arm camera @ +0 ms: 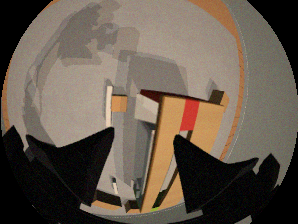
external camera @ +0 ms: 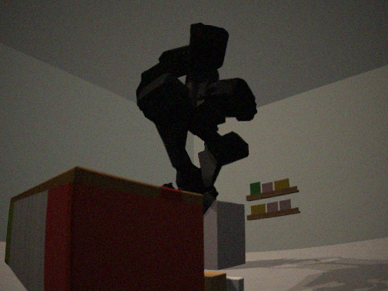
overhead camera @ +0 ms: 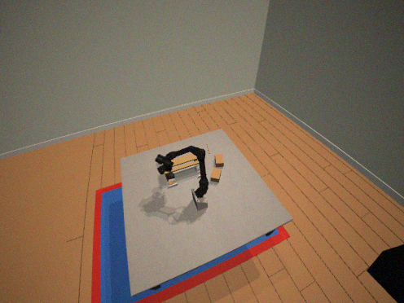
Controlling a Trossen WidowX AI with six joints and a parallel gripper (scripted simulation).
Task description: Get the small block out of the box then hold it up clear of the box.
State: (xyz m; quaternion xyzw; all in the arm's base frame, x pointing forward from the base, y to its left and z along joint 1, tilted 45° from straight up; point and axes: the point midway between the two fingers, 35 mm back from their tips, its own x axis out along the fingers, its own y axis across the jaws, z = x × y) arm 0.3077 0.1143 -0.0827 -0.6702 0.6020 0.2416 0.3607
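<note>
Right now the small block is 20 mm behind my gripper tip, 10 mm to the left of it and 140 mm below it. The rest, counted from my gripper tip: thin stick: 230 mm ahead, 540 mm to the right, 150 mm below; then box: 40 mm ahead, 160 mm to the right, 100 mm below.
</note>
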